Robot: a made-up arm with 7 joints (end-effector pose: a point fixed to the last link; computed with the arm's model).
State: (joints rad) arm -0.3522 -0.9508 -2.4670 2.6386 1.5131 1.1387 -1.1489
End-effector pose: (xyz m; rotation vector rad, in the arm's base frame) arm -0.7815 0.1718 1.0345 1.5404 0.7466 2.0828
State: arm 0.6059 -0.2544 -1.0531 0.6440 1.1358 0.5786 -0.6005
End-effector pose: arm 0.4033 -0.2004 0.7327 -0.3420 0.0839 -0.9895
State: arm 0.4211 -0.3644 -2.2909 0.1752 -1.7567 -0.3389 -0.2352
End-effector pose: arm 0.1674 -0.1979 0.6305 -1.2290 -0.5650 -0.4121
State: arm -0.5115 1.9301 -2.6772 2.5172 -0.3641 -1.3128 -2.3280
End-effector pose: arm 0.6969 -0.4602 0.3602 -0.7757 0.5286 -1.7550
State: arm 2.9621 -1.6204 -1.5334 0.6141 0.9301 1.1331 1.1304
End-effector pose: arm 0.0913 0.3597 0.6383 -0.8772 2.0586 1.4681
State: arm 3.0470 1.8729 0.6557 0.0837 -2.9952 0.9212 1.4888
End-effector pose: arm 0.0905 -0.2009 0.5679 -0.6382 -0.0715 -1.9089
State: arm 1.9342 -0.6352 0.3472 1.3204 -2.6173 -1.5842 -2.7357
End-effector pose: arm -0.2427 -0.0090 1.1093 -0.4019 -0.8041 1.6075
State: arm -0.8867 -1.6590 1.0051 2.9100 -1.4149 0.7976 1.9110
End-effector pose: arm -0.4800 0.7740 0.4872 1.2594 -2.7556 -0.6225
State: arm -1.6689 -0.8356 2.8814 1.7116 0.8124 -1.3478 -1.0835
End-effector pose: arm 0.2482 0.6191 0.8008 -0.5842 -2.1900 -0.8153
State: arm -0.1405 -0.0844 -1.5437 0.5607 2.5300 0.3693 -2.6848
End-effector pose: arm 0.0372 -0.2931 0.6252 -1.4036 0.1204 -1.9305
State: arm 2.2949 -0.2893 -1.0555 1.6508 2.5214 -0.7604 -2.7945
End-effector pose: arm 0.2189 0.3198 1.0983 -0.5098 -1.2722 0.0527
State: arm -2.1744 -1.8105 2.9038 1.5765 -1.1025 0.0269 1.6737
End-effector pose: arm 0.3019 0.3331 -0.0306 -1.5527 -0.2574 0.2487
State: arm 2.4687 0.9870 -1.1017 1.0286 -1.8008 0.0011 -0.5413
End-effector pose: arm -0.1292 0.5195 0.4174 0.2793 1.2052 -1.4803
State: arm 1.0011 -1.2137 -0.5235 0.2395 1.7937 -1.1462 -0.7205
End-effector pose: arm 0.1104 -0.0833 0.7685 -0.5774 0.0311 -1.5931
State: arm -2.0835 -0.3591 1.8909 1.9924 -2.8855 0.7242 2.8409
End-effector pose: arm 0.6318 0.1158 1.1720 -0.7775 -2.3848 -1.4364
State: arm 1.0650 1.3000 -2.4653 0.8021 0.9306 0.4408 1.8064
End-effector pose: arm 0.2522 -0.0511 1.0270 -0.8419 0.3724 2.9362
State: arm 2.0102 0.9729 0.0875 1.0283 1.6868 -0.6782 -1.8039
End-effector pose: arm -0.1798 0.4643 0.3966 -1.0560 -1.7788 1.3824
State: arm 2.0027 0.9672 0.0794 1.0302 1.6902 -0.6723 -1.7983
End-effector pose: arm -0.1736 0.4685 0.3993 -1.0620 -1.7660 1.3613
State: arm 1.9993 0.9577 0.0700 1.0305 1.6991 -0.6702 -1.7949
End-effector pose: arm -0.1686 0.4714 0.4041 -1.0703 -1.7567 1.3365
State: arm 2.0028 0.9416 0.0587 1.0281 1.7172 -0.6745 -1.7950
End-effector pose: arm -0.1659 0.4722 0.4125 -1.0822 -1.7529 1.3054
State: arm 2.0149 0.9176 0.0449 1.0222 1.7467 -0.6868 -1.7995
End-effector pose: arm -0.1661 0.4701 0.4250 -1.0988 -1.7549 1.2671
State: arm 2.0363 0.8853 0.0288 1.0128 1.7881 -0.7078 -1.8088
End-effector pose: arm -0.1696 0.4647 0.4418 -1.1199 -1.7618 1.2218
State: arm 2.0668 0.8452 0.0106 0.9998 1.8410 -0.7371 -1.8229
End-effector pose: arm -0.1762 0.4554 0.4623 -1.1453 -1.7710 1.1713
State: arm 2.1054 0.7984 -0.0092 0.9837 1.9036 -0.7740 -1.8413
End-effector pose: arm -0.1856 0.4421 0.4855 -1.1744 -1.7801 1.1181
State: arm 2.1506 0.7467 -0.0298 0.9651 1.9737 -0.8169 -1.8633
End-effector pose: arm -0.1970 0.4249 0.5103 -1.2065 -1.7861 1.0660
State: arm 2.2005 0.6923 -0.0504 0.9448 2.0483 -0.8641 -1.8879
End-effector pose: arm -0.2096 0.4042 0.5353 -1.2406 -1.7874 1.0187
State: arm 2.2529 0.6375 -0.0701 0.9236 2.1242 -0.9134 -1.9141
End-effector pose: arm -0.2224 0.3810 0.5592 -1.2757 -1.7836 0.9800
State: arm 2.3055 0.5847 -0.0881 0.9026 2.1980 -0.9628 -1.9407
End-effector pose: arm -0.2346 0.3565 0.5812 -1.3107 -1.7758 0.9518
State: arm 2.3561 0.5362 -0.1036 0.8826 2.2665 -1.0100 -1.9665
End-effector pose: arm -0.2456 0.3321 0.6005 -1.3439 -1.7661 0.9352
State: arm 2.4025 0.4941 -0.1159 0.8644 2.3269 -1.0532 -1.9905
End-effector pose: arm -0.2551 0.3092 0.6165 -1.3745 -1.7571 0.9292
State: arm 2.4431 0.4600 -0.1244 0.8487 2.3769 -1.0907 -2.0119
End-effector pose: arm -0.2630 0.2887 0.6290 -1.4008 -1.7517 0.9321
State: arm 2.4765 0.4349 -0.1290 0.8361 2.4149 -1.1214 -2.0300
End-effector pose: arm -0.2695 0.2718 0.6379 -1.4219 -1.7517 0.9407
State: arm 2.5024 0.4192 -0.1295 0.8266 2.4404 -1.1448 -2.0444
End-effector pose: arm -0.2749 0.2585 0.6434 -1.4369 -1.7587 0.9530
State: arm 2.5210 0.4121 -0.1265 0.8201 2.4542 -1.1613 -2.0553
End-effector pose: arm -0.2794 0.2488 0.6458 -1.4463 -1.7722 0.9668
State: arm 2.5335 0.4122 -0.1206 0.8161 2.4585 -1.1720 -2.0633
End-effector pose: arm -0.2833 0.2422 0.6457 -1.4508 -1.7912 0.9812
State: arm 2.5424 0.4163 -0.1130 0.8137 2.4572 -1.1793 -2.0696
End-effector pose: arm -0.2870 0.2373 0.6443 -1.4520 -1.8133 0.9958
